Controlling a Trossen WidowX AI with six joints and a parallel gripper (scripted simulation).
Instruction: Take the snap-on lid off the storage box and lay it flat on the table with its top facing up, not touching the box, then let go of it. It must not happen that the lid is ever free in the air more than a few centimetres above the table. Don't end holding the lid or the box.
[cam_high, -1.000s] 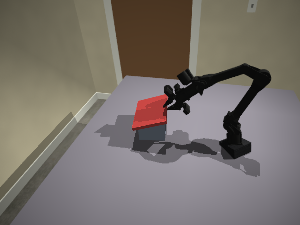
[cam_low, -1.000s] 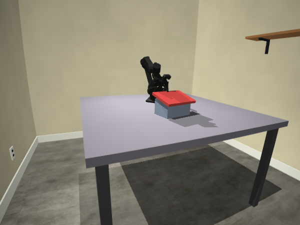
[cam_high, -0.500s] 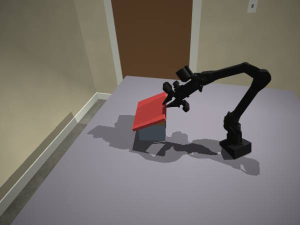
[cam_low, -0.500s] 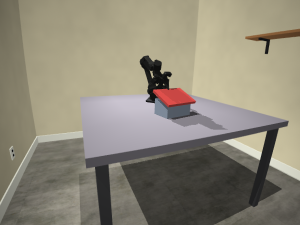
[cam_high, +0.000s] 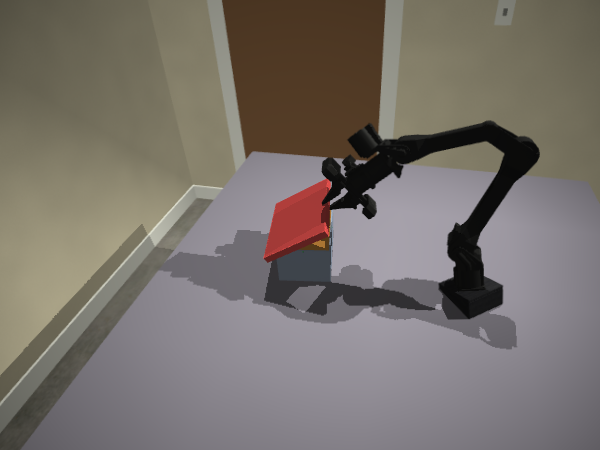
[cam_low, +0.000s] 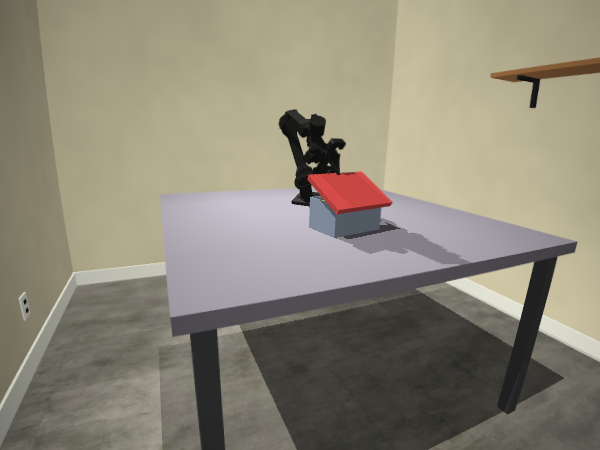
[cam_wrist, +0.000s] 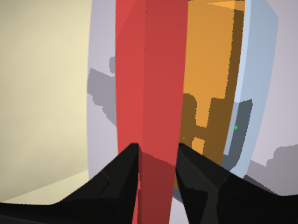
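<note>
Right now my hand is 100 mm short of the lid, 60 mm above it and 10 mm to the right of it. Round my hand: storage box 140 mm below, 80 mm ahead.
</note>
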